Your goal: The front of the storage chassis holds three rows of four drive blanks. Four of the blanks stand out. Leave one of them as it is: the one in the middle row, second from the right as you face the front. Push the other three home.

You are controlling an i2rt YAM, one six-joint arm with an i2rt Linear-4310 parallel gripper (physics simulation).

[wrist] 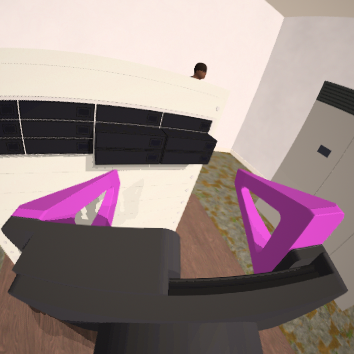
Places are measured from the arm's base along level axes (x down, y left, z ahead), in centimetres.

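Pixels of known places: gripper, fingertip midpoint: (176, 175).
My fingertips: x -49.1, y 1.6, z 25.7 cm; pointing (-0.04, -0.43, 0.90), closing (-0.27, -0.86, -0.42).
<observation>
Behind a point stands the place of what it marks.
The cream storage chassis (55, 80) @[z 44.8, x -52.2, y 12.7 cm] fills the left of the view, its dark blanks in three rows. In the two right columns, the middle and bottom rows stand out: the middle blank second from the right (125, 137) @[z 39.6, x -45.9, y 2.5 cm], the one below it (122, 156) @[z 39.6, x -42.7, y 2.6 cm], the rightmost middle blank (187, 141) @[z 39.4, x -46.0, y -8.3 cm] and the rightmost bottom blank (185, 156) @[z 39.4, x -42.9, y -8.9 cm]. The top row and the left columns look flush. The far left column is cut off by the view's edge. My gripper (176, 175) @[z 25.7, x -49.1, y 1.6 cm] is open and empty, its magenta fingers wide apart, below the protruding blanks in view and apart from them.
A tall grey cabinet (305, 155) with a dark vent top stands at the right. A person's head (200, 70) shows above the chassis top. A brown wooden surface (195, 240) @[z 45.8, x 3.9, y -34.2 cm] and a patterned green-brown floor (217, 182) lie beyond the chassis's right edge. Pale walls stand behind.
</observation>
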